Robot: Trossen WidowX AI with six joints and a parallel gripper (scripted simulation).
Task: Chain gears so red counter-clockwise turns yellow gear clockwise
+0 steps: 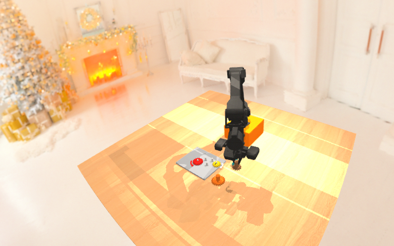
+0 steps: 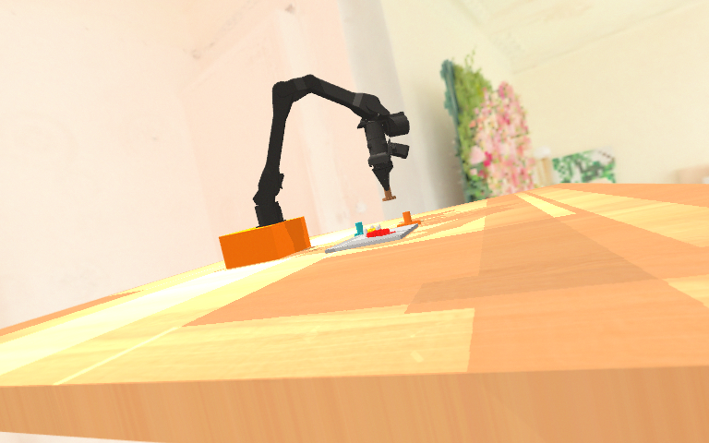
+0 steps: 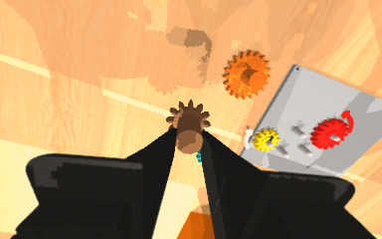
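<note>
Now: gripper tip 3 cm short of the red gear, 24 cm to the left of it and 10 cm above it. Also, from my gripper tip: teal gear: 9 cm behind, 7 cm to the right, 10 cm below; large orange gear: 6 cm ahead, 7 cm to the right, 10 cm below; small brown gear: 1 cm below.
</note>
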